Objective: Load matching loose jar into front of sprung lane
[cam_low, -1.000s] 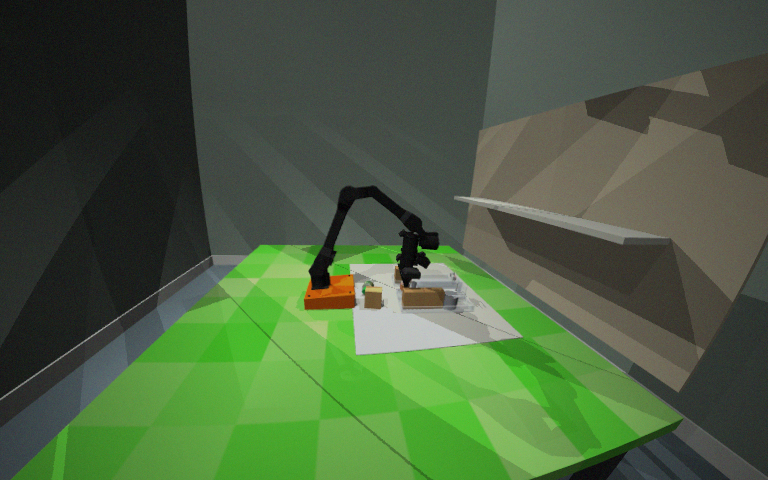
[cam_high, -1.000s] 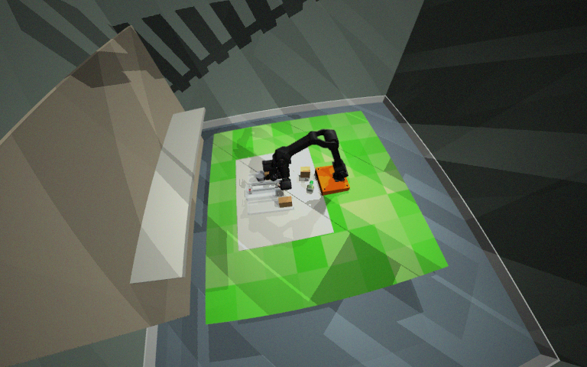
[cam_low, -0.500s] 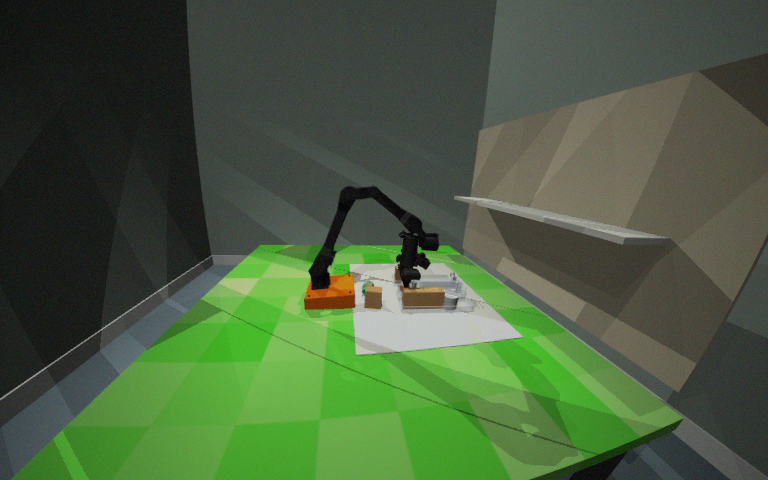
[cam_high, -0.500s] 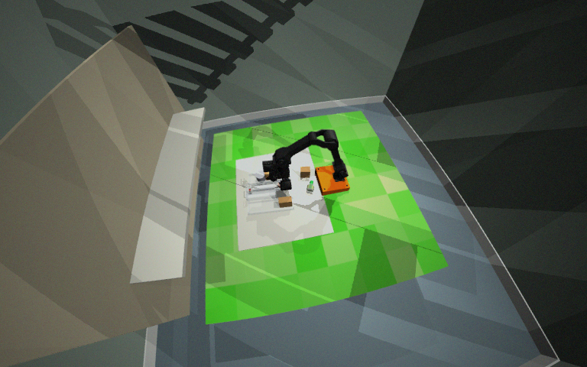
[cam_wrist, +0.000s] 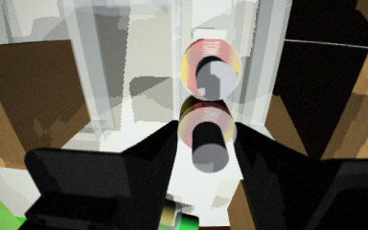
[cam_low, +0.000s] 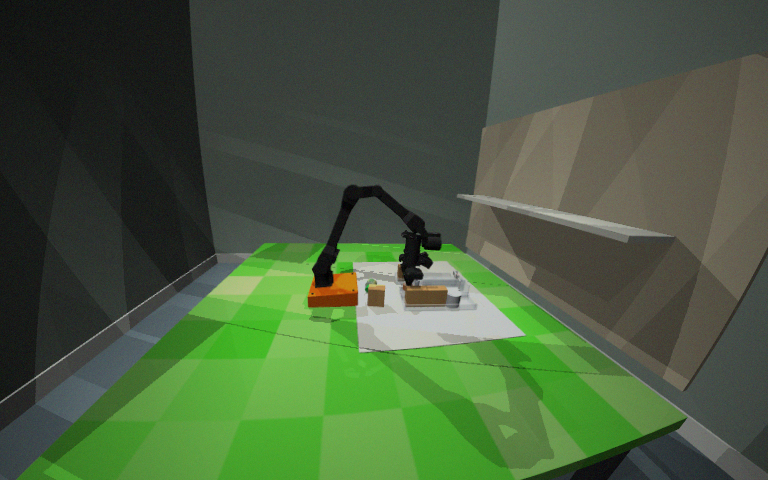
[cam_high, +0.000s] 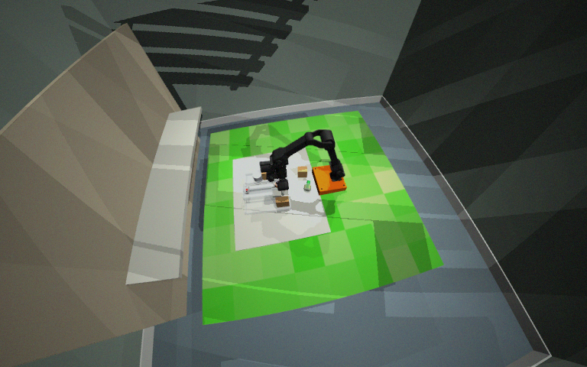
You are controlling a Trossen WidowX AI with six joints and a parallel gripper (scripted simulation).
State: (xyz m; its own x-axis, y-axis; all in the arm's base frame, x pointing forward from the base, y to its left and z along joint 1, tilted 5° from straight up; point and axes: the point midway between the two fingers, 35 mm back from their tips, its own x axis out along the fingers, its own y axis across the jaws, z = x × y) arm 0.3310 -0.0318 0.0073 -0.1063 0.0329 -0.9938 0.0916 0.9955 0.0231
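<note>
Right now the clear lane tray is 140 mm ahead of my gripper tip, 10 mm to the left of it and 20 mm below it. The rest, counted from my gripper tip: grey cylinder 150 mm ahead, 90 mm to the right, 10 mm below.
</note>
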